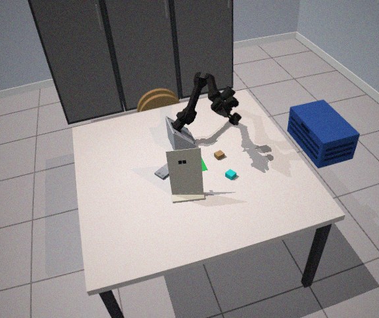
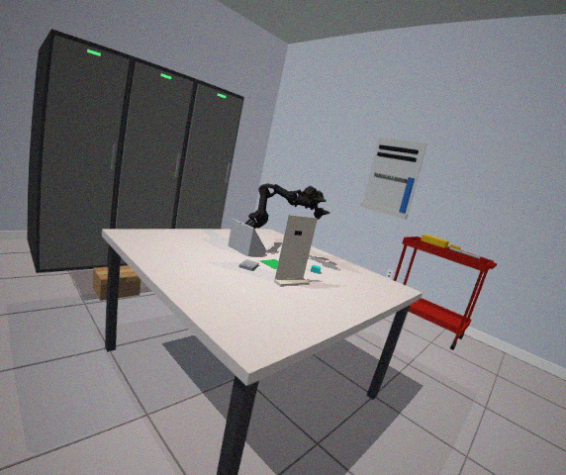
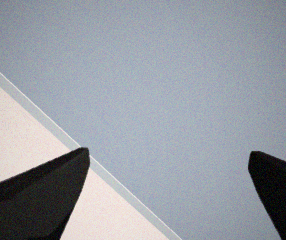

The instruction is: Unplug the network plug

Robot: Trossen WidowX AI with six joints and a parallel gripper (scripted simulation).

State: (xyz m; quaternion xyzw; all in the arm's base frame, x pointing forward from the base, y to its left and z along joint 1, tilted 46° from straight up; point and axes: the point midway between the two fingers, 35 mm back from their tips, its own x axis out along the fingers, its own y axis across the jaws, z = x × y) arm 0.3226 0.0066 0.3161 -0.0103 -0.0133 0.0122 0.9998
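Right now the grey network plug is 70 mm ahead of my gripper tip, 280 mm to the right of it and 120 mm below it. Round my gripper tip: teal cube (30 mm ahead, 20 mm to the right, 340 mm below); then grey panel (90 mm ahead, 290 mm to the right, 210 mm below); then brown cube (150 mm behind, 30 mm to the right, 340 mm below).
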